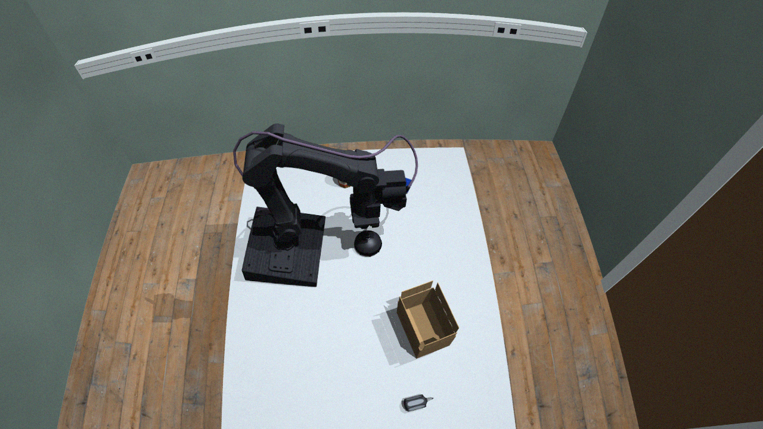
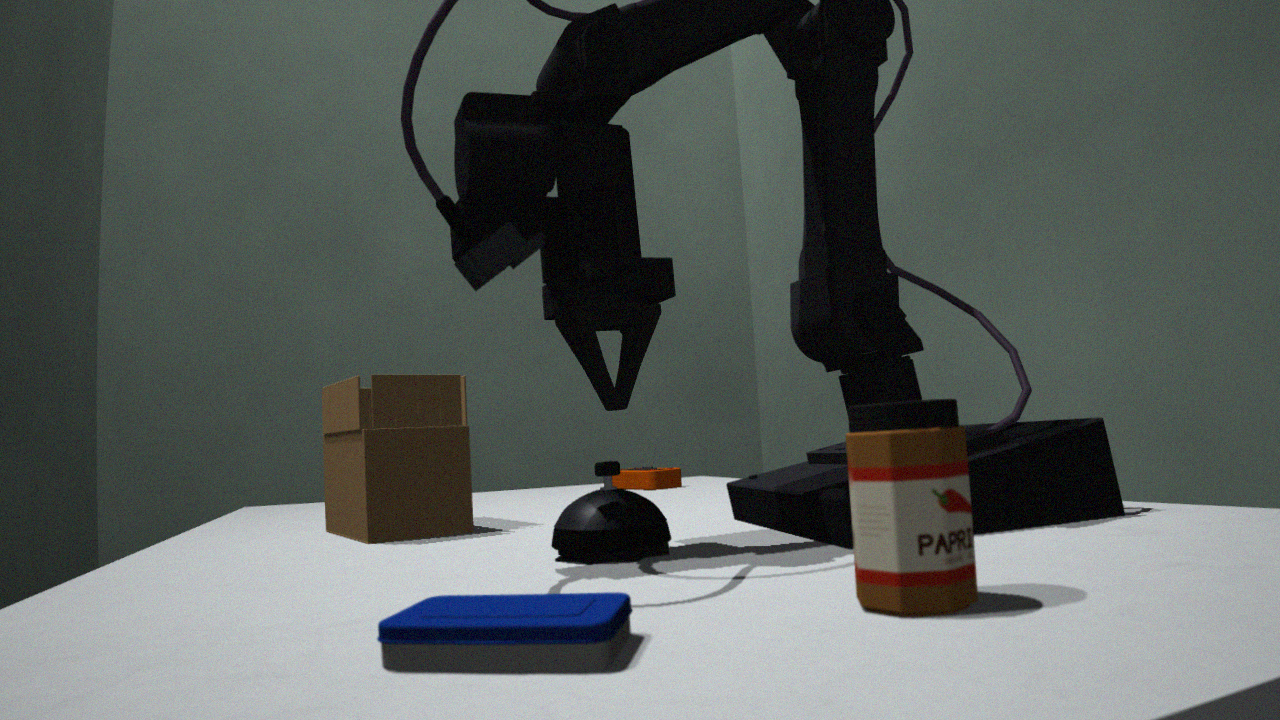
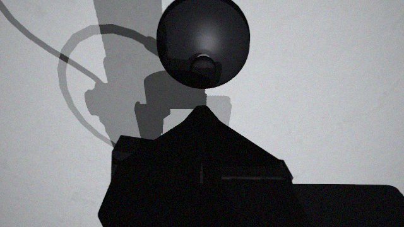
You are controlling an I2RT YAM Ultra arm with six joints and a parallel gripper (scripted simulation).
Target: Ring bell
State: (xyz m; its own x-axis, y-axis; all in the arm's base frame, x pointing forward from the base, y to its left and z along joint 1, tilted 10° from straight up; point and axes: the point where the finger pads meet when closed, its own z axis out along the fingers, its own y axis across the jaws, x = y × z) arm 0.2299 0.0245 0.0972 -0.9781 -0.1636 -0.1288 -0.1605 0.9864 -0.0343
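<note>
Right now the button is 10 mm ahead of my hand and 60 mm below it. The rest, counted from my hand: blue tin (100 mm ahead, 230 mm to the left, 100 mm below); then orange object (200 mm behind, 690 mm to the right, 90 mm below).
</note>
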